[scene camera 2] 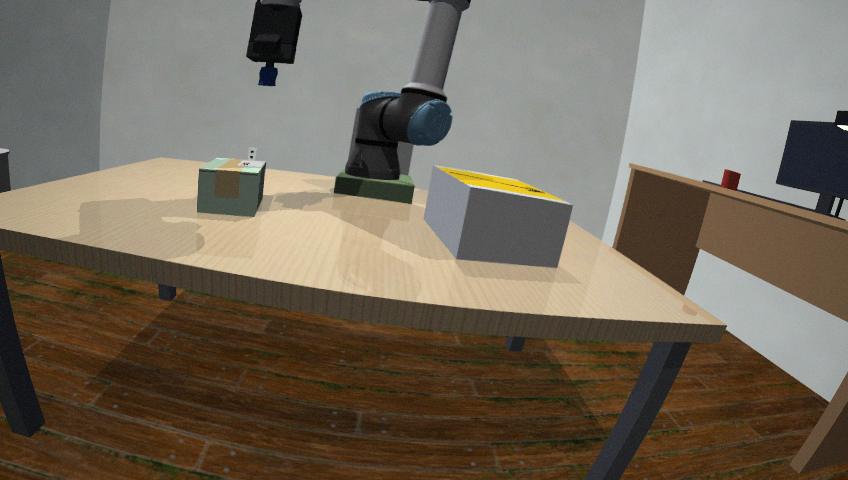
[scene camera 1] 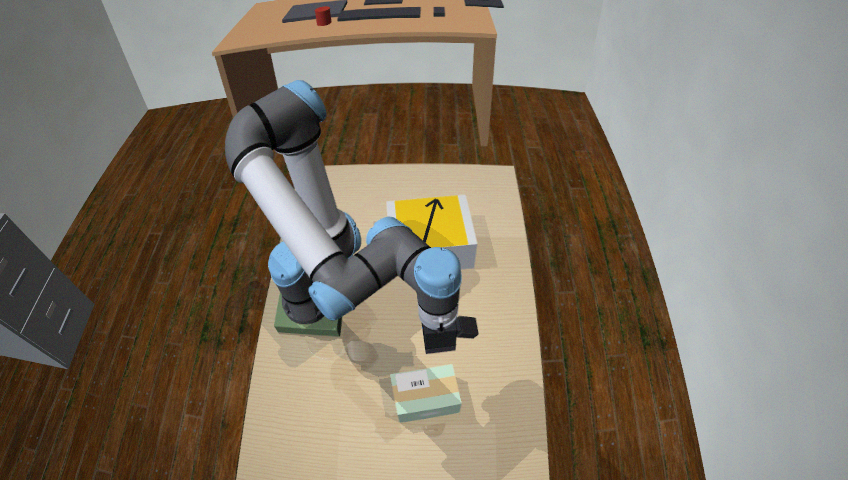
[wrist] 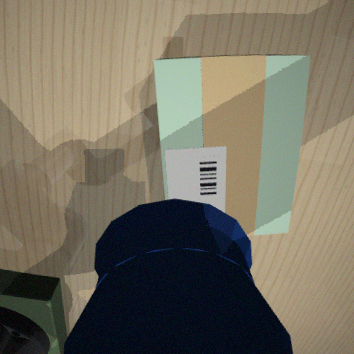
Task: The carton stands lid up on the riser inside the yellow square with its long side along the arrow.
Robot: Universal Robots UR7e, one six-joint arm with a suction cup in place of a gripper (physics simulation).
Labels:
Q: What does the white riser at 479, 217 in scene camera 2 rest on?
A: The table.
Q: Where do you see a white riser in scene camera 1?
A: At 445, 222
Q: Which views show the white riser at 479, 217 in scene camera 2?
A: Scene camera 2 and scene camera 1 only.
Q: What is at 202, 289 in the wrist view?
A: The suction cup.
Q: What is the suction cup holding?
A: Nothing.

